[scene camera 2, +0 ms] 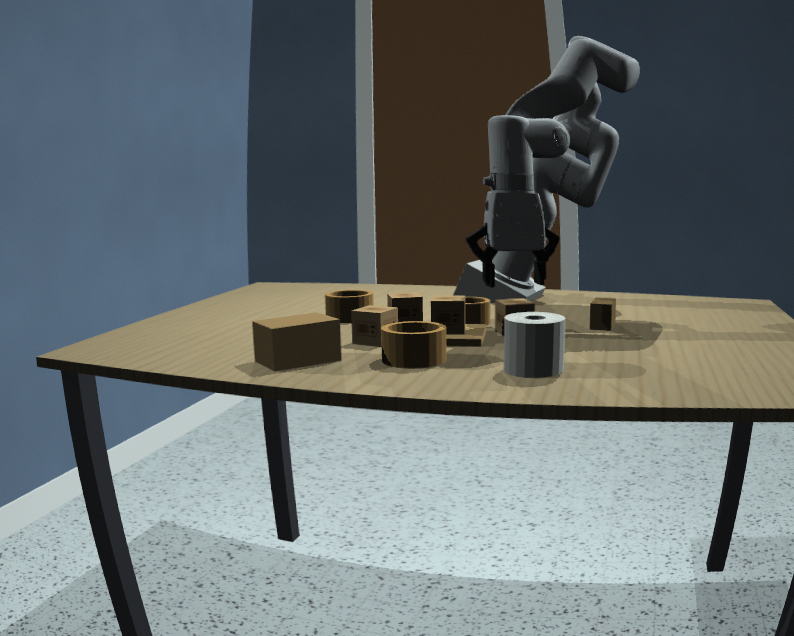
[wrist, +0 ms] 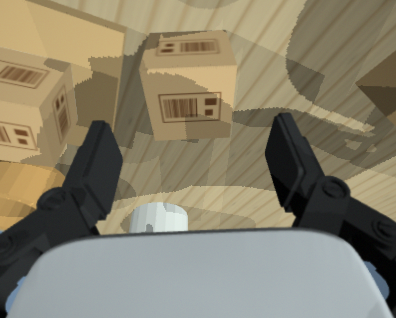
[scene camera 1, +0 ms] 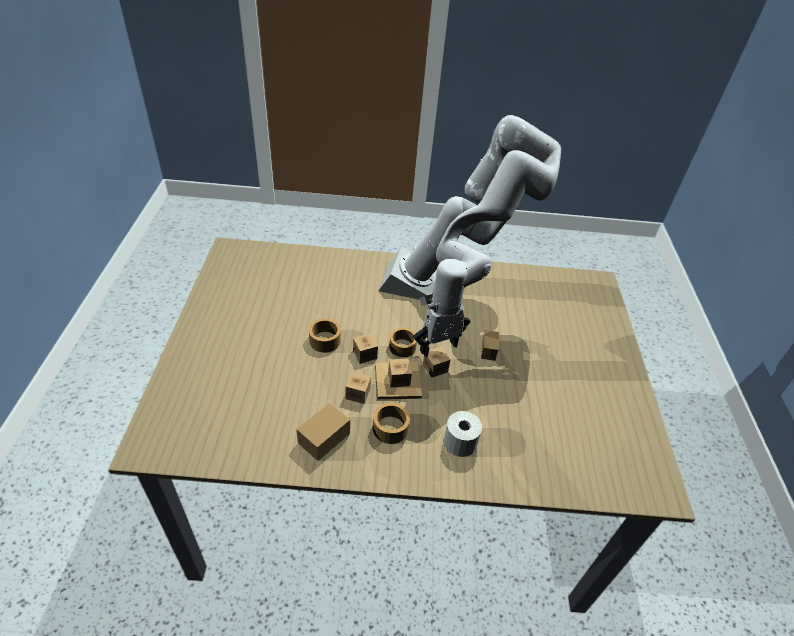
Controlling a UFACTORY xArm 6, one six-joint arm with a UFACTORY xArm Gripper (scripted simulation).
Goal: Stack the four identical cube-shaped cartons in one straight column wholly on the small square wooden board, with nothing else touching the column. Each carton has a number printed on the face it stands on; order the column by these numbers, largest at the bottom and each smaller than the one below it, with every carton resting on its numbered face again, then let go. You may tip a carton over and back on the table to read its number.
Labels:
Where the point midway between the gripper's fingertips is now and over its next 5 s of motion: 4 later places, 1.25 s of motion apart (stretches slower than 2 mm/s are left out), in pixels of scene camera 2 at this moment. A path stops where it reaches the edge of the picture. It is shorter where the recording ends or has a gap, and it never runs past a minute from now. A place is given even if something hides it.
My gripper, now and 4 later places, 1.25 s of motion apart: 515, 285; 515, 312; 515, 320; 449, 269; 447, 260

